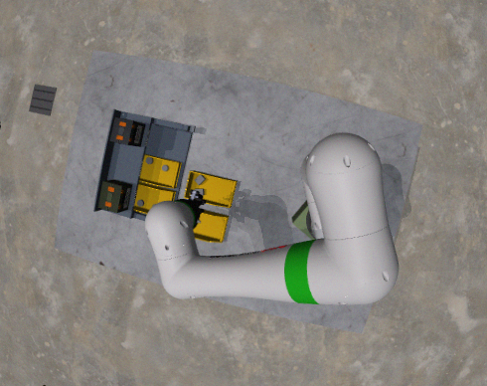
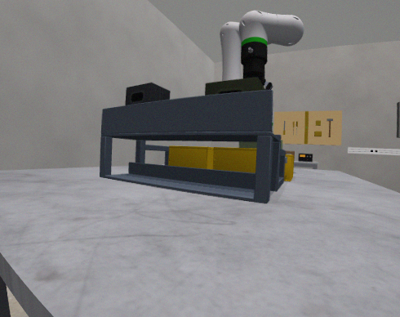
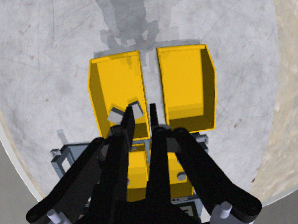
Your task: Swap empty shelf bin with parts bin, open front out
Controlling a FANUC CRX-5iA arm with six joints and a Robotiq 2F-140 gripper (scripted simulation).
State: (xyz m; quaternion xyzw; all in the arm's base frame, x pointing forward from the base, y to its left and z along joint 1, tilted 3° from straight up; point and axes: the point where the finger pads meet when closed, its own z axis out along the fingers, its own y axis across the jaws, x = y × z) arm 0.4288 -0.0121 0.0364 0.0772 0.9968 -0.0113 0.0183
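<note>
Right now the grey part is 16 cm below my hand, 8 cm to the right of it and 4 cm ahead of it. From my hand the other things lie so: dark shelf (23 cm ahead, 11 cm below, 10 cm to the right); then black box (28 cm ahead, 23 cm to the right, 2 cm below).
</note>
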